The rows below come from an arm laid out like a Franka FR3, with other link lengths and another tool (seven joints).
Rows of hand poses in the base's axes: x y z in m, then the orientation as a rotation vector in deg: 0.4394 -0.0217 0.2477 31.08 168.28 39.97; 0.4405 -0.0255 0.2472 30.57 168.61 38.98; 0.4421 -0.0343 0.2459 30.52 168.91 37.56; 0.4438 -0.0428 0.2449 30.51 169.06 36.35; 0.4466 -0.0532 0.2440 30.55 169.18 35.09; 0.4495 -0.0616 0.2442 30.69 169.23 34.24; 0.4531 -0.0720 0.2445 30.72 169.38 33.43; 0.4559 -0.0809 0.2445 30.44 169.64 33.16; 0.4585 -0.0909 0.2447 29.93 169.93 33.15
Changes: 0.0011 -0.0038 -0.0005 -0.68 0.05 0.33; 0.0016 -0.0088 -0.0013 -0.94 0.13 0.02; 0.0017 -0.0085 -0.0010 -0.80 0.03 -0.03; 0.0028 -0.0104 -0.0009 -0.83 0.03 -0.07; 0.0029 -0.0084 0.0002 -0.55 0.03 -0.12; 0.0036 -0.0104 0.0003 -0.53 0.09 -0.02; 0.0028 -0.0089 0.0000 -0.18 0.15 0.23; 0.0026 -0.0100 0.0002 -0.02 0.13 0.39
